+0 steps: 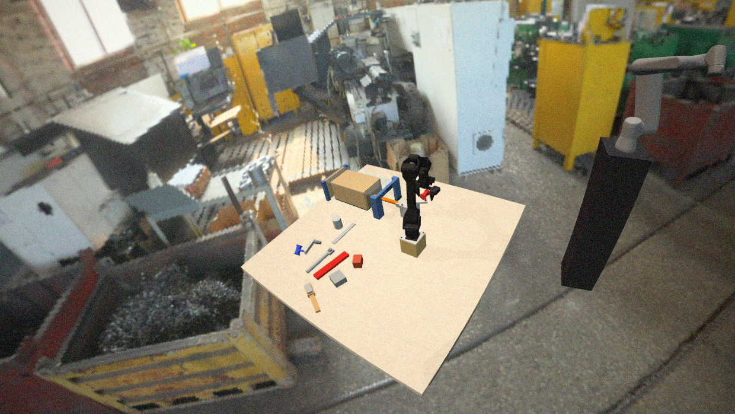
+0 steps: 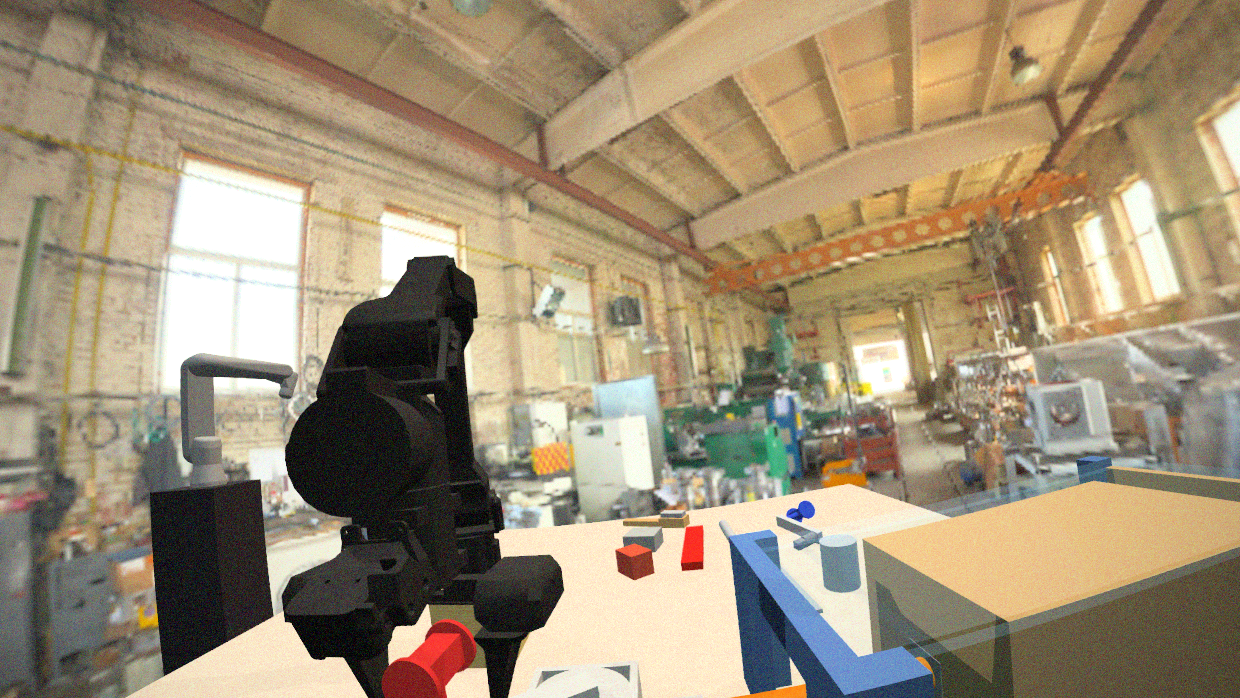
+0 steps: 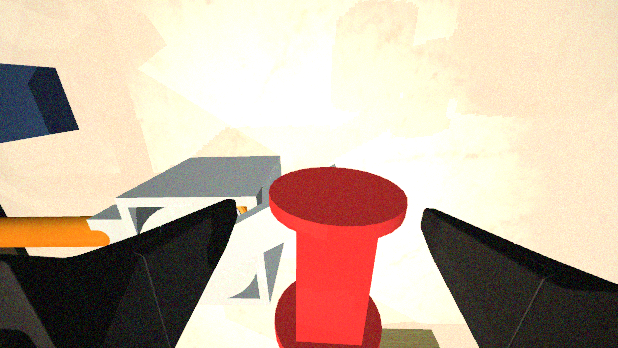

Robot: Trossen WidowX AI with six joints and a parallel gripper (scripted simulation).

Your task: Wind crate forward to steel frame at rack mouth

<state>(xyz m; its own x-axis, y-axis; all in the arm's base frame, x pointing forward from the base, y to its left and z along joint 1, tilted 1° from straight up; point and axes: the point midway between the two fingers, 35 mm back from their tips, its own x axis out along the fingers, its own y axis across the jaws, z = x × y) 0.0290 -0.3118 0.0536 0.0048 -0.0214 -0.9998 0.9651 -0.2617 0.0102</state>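
My gripper tip is now 20 mm below the red knob. Round my gripper tip: red-knobbed winch handle 40 mm ahead, 10 mm to the left, 10 mm below; blue steel frame 250 mm ahead, 10 mm below; grey winch 80 mm below, 80 mm ahead, 30 mm to the left.
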